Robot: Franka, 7 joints.
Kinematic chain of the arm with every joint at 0, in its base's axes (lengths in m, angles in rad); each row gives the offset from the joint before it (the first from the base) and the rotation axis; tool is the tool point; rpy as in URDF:
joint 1: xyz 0 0 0.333 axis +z
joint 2: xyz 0 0 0 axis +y
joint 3: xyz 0 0 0.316 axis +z
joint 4: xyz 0.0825 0 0 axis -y
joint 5: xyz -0.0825 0 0.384 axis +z
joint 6: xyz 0 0 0 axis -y
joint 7: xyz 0.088 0 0 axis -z
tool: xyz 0 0 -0.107 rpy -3.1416 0 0
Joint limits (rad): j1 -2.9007..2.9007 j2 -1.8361..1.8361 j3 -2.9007..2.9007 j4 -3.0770..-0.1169 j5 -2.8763..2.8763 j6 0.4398..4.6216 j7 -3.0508..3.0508
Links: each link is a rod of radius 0.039 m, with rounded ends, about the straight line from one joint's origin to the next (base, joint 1, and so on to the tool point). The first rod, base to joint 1, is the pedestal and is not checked.
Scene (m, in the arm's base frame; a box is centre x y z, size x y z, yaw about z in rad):
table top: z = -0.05
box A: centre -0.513 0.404 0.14 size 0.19 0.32 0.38 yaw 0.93
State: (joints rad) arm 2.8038 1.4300 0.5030 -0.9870 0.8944 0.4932 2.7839
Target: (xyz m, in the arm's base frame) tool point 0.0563 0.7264 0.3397
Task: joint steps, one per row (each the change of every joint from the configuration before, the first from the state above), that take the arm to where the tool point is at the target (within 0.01 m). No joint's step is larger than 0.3 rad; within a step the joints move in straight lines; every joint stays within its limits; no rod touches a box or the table.
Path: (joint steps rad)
1: -0.0761 -0.0997 0.1648 0.2307 -0.1999 -0.0178 0.0890
2: -0.0760 -0.0998 0.1649 0.2308 -0.1999 -0.0178 0.0889
3: -0.0761 -0.0997 0.1648 0.2307 -0.2000 -0.0178 0.0890
4: -0.2935 -0.0109 -0.2771 -0.0790 0.1400 0.1528 -0.0667
5: -0.2935 -0.0109 -0.2770 -0.0791 0.1400 0.1528 -0.0667
6: -0.2935 -0.0109 -0.2770 -0.0790 0.1400 0.1527 -0.0668
7: -0.2935 -0.0109 -0.2771 -0.0791 0.1400 0.1528 -0.0667

